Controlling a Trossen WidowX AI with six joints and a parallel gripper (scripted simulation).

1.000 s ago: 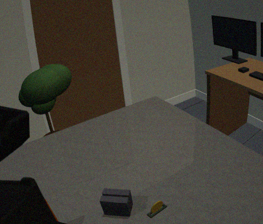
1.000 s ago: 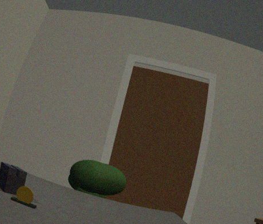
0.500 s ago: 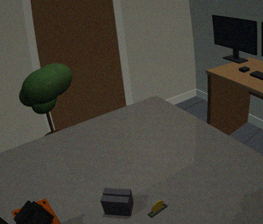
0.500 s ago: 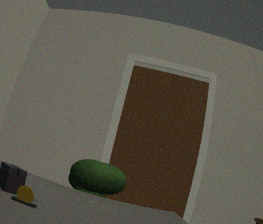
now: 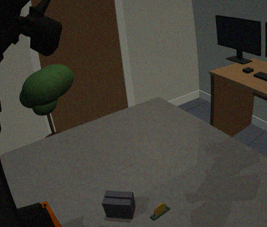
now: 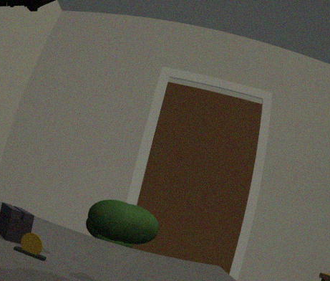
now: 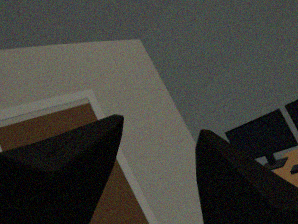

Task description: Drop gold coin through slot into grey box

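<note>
Now: the gold coin 17 cm ahead of my gripper tip, 6 cm to the right of it and 63 cm below it.
</note>
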